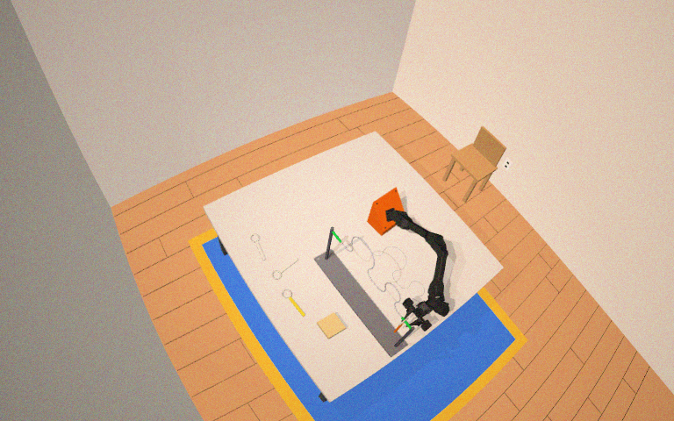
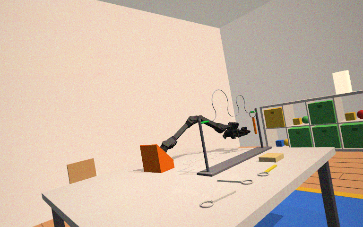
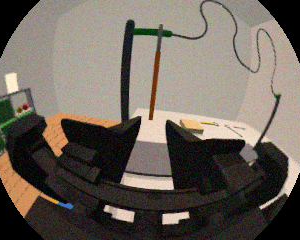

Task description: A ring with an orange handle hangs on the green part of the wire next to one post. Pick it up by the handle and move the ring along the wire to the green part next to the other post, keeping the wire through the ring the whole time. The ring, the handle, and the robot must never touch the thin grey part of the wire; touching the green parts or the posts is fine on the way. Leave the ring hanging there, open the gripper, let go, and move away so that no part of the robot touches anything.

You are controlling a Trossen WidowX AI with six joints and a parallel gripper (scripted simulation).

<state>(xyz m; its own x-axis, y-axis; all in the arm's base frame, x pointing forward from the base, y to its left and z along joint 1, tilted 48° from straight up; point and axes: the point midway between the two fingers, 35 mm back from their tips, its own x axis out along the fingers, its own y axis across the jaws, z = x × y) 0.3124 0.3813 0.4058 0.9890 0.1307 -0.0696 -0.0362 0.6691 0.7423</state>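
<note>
Now: gripper tip 8 cm below the ring with orange handle, 5 cm short of it and 1 cm to the right of it. Also, from my gripper tip: tan block (26 cm ahead, 20 cm to the right, 13 cm below); then yellow-handled ring (42 cm to the right, 35 cm ahead, 14 cm below).
</note>
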